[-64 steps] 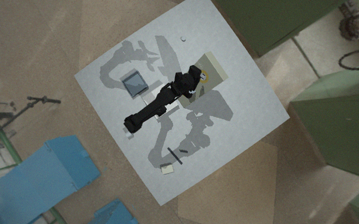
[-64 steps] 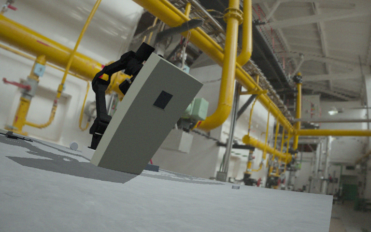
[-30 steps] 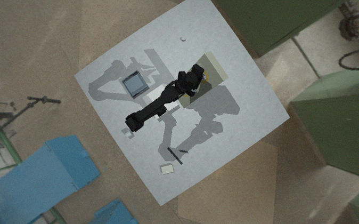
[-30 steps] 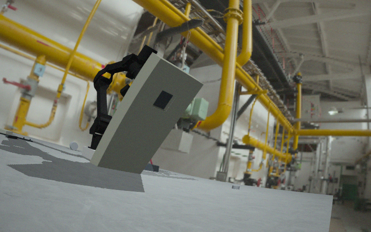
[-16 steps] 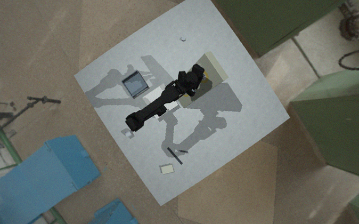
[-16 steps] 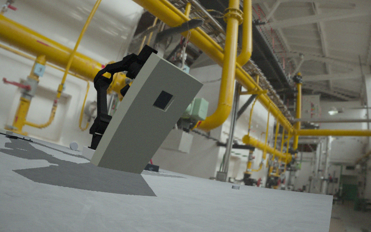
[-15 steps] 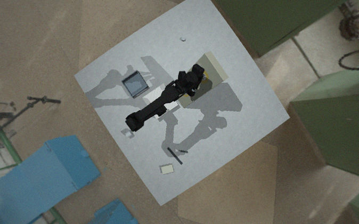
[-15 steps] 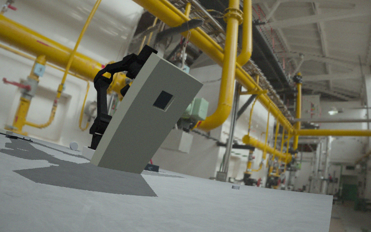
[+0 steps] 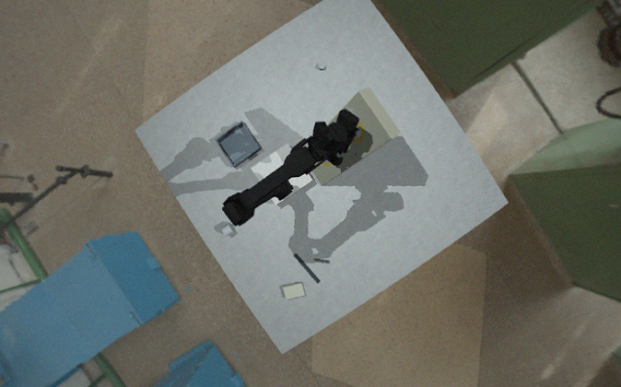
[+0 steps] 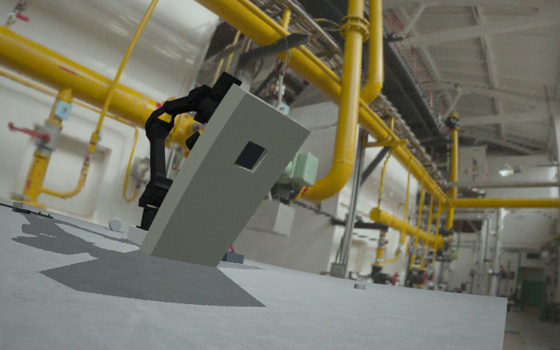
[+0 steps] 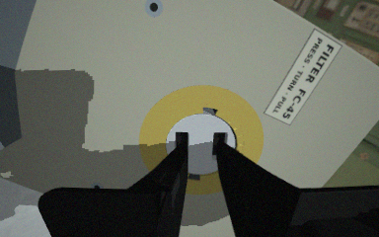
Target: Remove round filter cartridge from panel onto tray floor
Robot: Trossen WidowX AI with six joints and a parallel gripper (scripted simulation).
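My gripper tip is 1 cm short of the round cartridge and 1 cm above it. The rest, counted from my gripper tip: service panel (3 cm behind, 1 cm to the left, 8 cm below); then cream block (63 cm behind, 31 cm to the right, 26 cm below).
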